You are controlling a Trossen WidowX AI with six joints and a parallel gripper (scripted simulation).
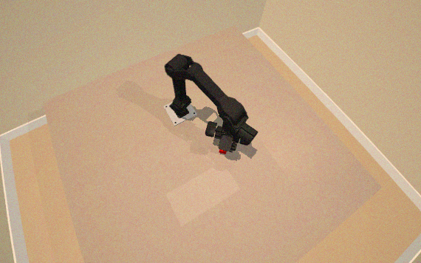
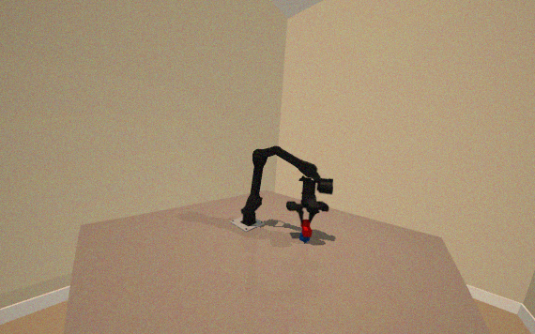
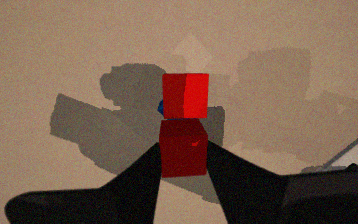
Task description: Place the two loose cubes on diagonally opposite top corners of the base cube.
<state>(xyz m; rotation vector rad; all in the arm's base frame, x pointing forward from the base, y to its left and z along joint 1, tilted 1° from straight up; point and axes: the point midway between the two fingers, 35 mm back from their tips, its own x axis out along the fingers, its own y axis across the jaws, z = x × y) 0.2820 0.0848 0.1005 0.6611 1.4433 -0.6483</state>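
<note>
The blue base cube is 1 cm ahead of my gripper tip, 2 cm to the right of it and 5 cm below it.
</note>
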